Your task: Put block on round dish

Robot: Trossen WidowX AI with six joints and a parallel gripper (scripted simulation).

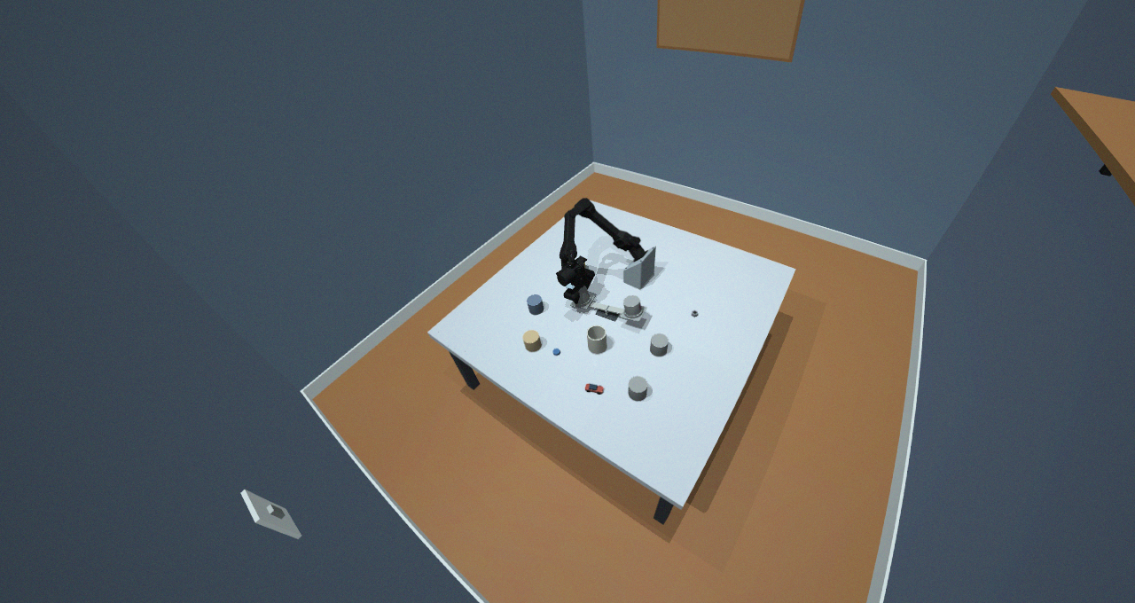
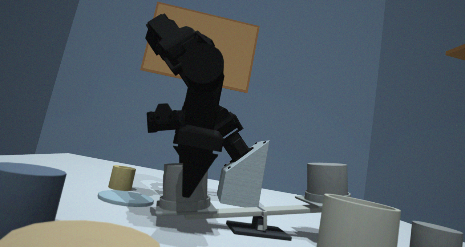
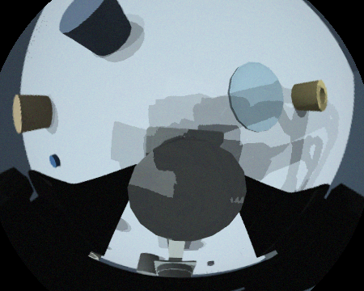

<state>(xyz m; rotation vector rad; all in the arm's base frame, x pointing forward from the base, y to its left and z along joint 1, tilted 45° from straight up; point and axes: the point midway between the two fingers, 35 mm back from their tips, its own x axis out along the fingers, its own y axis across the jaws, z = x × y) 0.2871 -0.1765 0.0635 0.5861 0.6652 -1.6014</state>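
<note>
The green block is 1 cm below my gripper tip. From my gripper tip the other things lie so: light blue round dish: 10 cm behind, 9 cm to the right, 4 cm below; dark blue cylinder: 11 cm ahead, 19 cm to the right, 1 cm below; yellow ring-shaped cylinder: 21 cm behind, 12 cm to the right, 2 cm below.
</note>
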